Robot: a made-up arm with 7 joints. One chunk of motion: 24 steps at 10 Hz.
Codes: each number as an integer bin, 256 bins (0 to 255) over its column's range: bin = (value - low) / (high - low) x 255, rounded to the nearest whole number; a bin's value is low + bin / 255 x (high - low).
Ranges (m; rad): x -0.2..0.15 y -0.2..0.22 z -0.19..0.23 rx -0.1..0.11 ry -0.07..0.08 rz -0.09..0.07
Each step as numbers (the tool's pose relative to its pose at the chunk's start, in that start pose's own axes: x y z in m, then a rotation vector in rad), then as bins.
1 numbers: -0.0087 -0.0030 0.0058 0.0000 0.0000 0.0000
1 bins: 139 120 119 121 119 143
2 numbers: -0.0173 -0.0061 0.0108 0.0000 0.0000 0.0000
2 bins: 133 118 122 121 119 143
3 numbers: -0.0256 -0.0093 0.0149 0.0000 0.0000 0.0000
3 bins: 127 116 124 121 119 143
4 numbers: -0.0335 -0.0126 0.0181 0.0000 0.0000 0.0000
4 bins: 121 114 126 121 119 143
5 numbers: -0.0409 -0.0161 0.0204 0.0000 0.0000 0.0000
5 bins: 116 112 128 121 119 143
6 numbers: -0.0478 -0.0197 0.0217 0.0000 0.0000 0.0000
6 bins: 111 109 129 121 119 143
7 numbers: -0.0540 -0.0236 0.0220 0.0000 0.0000 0.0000
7 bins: 106 107 129 121 119 143
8 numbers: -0.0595 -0.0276 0.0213 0.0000 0.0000 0.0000
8 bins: 102 105 128 121 119 143
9 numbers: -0.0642 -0.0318 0.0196 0.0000 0.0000 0.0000
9 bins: 99 102 127 121 119 143
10 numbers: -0.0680 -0.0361 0.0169 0.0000 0.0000 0.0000
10 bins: 96 100 126 121 119 143
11 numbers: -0.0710 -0.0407 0.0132 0.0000 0.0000 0.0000
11 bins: 94 97 123 121 119 143
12 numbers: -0.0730 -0.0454 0.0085 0.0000 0.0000 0.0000
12 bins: 93 94 121 121 119 143
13 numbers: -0.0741 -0.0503 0.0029 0.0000 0.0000 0.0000
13 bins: 92 91 117 121 119 143
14 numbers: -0.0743 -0.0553 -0.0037 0.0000 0.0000 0.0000
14 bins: 92 88 113 121 119 143
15 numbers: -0.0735 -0.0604 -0.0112 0.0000 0.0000 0.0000
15 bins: 92 85 109 121 119 143
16 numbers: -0.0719 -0.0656 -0.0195 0.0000 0.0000 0.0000
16 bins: 93 82 104 121 119 143
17 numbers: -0.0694 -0.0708 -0.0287 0.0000 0.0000 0.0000
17 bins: 95 78 98 121 119 143
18 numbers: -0.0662 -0.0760 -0.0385 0.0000 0.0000 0.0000
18 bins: 97 75 92 121 119 143
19 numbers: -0.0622 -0.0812 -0.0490 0.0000 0.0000 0.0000
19 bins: 100 72 86 121 119 143
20 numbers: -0.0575 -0.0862 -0.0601 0.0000 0.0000 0.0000
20 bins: 104 69 79 121 119 143
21 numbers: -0.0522 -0.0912 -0.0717 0.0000 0.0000 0.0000
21 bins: 108 66 72 121 119 143
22 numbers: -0.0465 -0.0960 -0.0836 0.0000 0.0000 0.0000
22 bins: 112 63 65 121 119 143
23 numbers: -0.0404 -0.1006 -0.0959 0.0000 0.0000 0.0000
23 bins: 116 60 57 121 119 143
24 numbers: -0.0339 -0.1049 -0.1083 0.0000 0.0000 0.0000
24 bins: 121 58 50 121 119 143
